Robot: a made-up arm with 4 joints. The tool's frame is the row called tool. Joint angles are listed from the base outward.
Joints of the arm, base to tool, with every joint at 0 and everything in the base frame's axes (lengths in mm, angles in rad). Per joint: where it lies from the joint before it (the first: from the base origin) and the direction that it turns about. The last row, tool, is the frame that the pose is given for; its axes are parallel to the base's.
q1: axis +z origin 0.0 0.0 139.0
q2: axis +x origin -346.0 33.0 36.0
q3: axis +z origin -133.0 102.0 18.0
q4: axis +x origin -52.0 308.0 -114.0
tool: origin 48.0 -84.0 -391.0
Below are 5 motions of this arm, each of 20 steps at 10 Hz.
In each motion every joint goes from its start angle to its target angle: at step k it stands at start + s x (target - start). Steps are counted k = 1, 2, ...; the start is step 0. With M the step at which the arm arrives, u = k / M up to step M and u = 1 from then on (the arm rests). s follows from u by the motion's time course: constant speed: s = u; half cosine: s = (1 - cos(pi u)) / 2; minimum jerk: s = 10 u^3 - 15 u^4 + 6 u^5.
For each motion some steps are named. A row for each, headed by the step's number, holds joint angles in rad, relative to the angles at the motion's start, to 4 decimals.
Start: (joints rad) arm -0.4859 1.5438 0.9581 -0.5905
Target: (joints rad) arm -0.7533 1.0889 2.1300 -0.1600
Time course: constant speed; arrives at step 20
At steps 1, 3, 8, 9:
1: -0.0134 -0.0227 0.0586 0.0215
3: -0.0401 -0.0682 0.1758 0.0646
8: -0.1070 -0.1820 0.4688 0.1722
9: -0.1203 -0.2047 0.5274 0.1937

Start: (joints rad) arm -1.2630 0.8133 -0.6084 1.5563
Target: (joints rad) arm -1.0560 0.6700 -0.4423 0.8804
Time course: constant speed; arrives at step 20
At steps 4, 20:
4: 0.0414 -0.0287 0.0332 -0.1352
20: 0.2070 -0.1433 0.1661 -0.6759

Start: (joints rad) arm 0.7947 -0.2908 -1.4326 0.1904
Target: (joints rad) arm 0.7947 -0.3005 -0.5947 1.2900
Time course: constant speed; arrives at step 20
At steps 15, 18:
15: 0.0000 -0.0073 0.6284 0.8247
18: 0.0000 -0.0087 0.7541 0.9896

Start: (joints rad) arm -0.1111 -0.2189 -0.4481 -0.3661
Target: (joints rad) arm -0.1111 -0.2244 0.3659 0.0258
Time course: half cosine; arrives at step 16
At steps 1, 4, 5, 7, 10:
1: 0.0000 -0.0001 0.0078 0.0038
4: 0.0000 -0.0008 0.1192 0.0574
5: 0.0000 -0.0012 0.1809 0.0871
7: 0.0000 -0.0022 0.3276 0.1577
10: 0.0000 -0.0038 0.5628 0.2709

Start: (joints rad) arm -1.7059 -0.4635 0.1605 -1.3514
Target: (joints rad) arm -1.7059 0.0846 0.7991 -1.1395
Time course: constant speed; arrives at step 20
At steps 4, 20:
4: 0.0000 0.1096 0.1277 0.0424
20: 0.0000 0.5481 0.6386 0.2119

